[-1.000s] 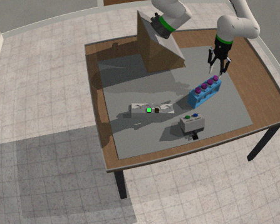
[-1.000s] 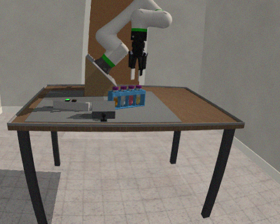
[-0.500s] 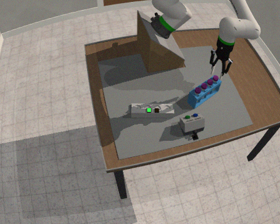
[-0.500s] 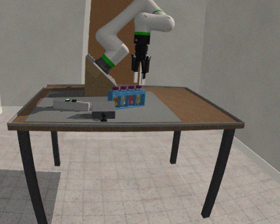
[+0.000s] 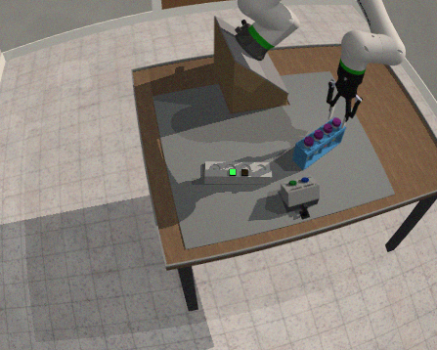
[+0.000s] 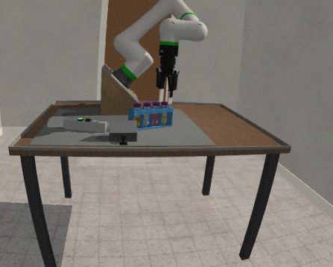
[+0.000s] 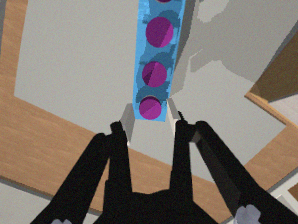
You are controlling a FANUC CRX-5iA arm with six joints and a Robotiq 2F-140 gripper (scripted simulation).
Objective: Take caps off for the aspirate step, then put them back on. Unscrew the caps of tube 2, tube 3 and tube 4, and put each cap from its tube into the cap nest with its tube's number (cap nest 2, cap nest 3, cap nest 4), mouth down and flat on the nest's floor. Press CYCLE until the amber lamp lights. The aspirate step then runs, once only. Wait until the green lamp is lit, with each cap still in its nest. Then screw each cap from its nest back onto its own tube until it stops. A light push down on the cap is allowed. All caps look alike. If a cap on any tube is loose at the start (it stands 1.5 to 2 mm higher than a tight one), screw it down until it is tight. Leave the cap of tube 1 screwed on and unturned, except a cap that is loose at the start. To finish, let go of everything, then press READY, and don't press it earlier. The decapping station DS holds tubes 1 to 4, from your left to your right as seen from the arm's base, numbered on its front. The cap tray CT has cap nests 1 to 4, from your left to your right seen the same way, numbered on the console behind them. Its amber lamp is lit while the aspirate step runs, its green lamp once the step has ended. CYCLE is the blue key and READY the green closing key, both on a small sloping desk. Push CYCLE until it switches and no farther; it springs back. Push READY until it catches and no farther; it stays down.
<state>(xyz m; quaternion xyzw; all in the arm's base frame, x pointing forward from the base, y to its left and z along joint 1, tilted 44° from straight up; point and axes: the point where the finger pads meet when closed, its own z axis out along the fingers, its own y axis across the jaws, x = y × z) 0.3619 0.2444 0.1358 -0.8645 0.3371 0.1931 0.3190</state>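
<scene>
My gripper is now 210 mm short of the green key, 210 mm to the left of it and 80 mm above it. The rest, counted from my hand: sloping key desk (220 mm ahead, 190 mm to the right, 100 mm below); blue key (200 mm ahead, 170 mm to the right, 80 mm below).
</scene>
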